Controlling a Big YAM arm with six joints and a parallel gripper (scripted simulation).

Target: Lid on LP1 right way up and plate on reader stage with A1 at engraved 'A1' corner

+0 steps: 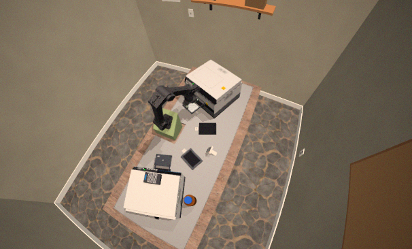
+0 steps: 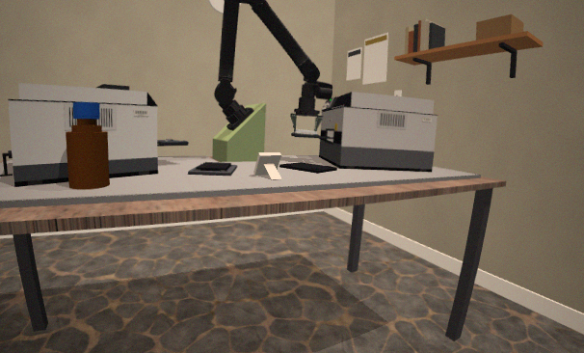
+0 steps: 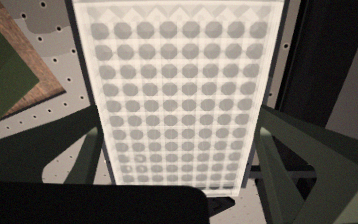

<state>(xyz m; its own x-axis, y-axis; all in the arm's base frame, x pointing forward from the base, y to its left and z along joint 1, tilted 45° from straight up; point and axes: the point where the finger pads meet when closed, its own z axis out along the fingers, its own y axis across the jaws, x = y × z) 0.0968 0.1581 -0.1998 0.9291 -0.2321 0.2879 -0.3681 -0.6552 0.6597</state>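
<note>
The lidded white well plate lies right at my hand. Also, from my hand: black pad: 22 cm ahead, 12 cm below, 10 cm to the right; then dark lid: 42 cm to the right, 22 cm ahead, 11 cm below; then grey pad: 42 cm to the right, 22 cm ahead, 12 cm below.
</note>
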